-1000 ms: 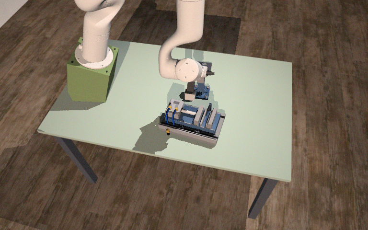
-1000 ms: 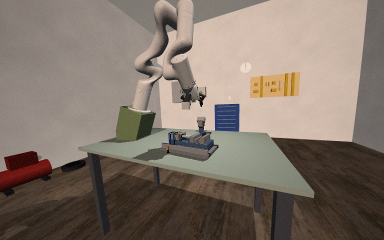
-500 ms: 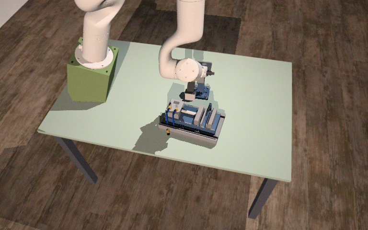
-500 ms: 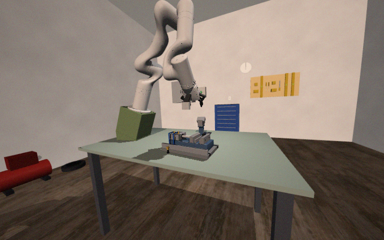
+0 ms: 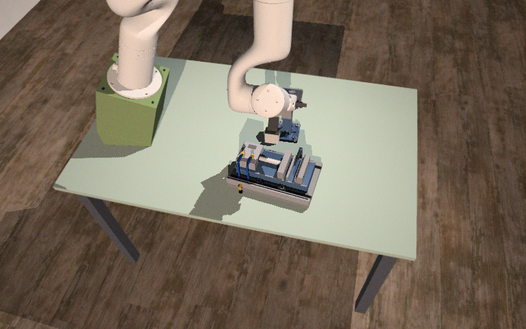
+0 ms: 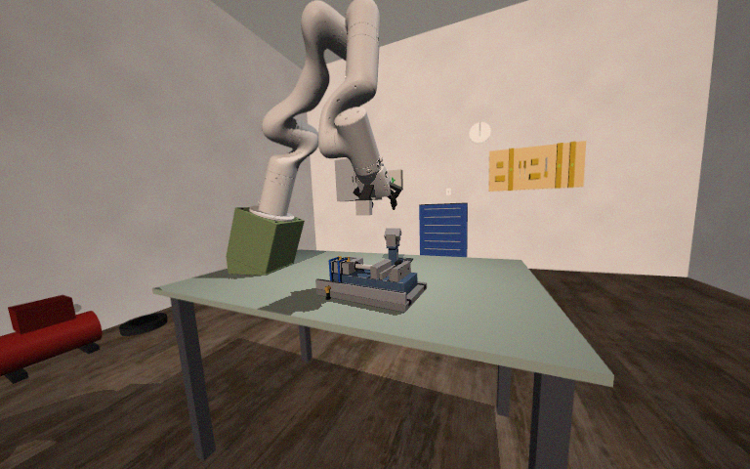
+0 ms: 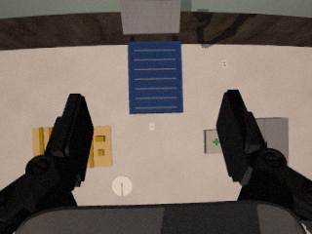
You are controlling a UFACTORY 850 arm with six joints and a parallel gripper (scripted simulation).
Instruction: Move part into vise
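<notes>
Right now the part is 120 mm to the left of my hand, 120 mm below it and 10 mm ahead of it. Also, from my hand: white rod: 200 mm below, 90 mm to the right, 30 mm behind; moving jaw: 200 mm below, 100 mm to the right, 20 mm ahead; work stop: 180 mm below, 60 mm to the right, 60 mm ahead.
</notes>
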